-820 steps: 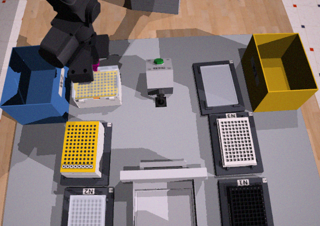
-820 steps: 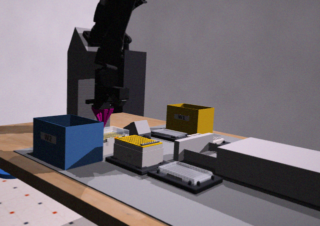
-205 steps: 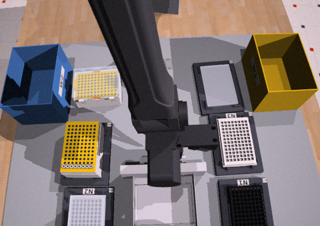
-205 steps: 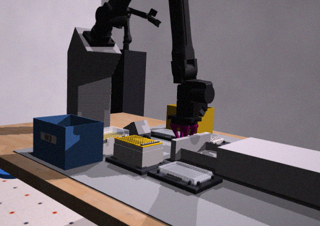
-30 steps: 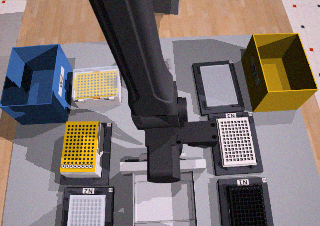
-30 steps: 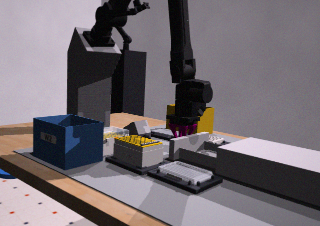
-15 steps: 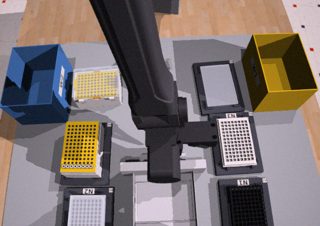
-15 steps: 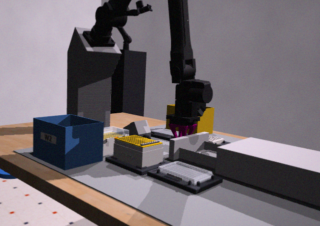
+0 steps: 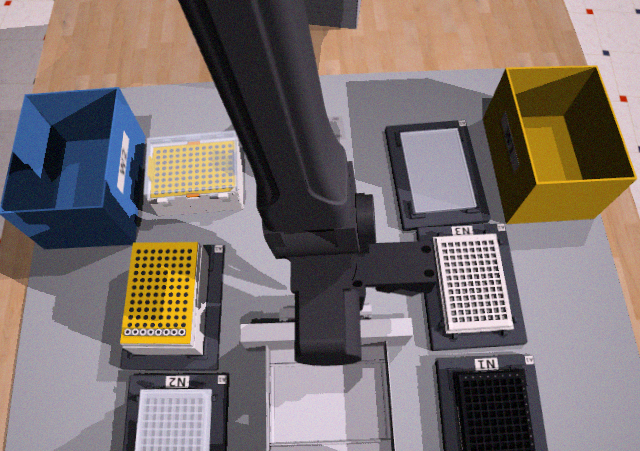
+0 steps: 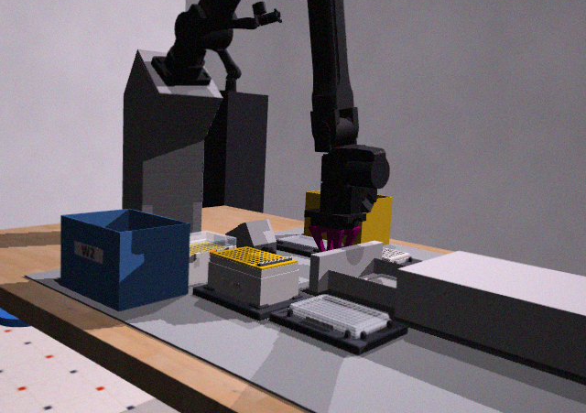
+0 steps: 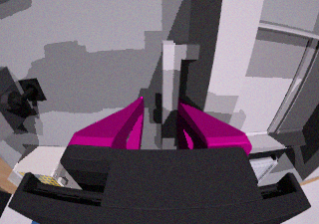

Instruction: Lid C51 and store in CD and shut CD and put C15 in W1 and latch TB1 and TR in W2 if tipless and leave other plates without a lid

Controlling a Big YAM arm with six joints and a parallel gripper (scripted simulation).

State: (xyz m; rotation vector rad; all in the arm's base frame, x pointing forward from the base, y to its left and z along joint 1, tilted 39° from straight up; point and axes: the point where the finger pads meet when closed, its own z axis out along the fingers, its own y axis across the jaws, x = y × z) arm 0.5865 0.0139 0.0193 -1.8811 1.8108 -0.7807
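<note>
My gripper is now 20 cm past the plate lid, 16 cm to the right of it and 2 cm above it. Also, from my hand: white plate (3 cm behind, 19 cm to the left, 2 cm below); nest N3 (3 cm behind, 19 cm to the left, 3 cm below); cooler drawer (15 cm ahead, 2 cm below).
</note>
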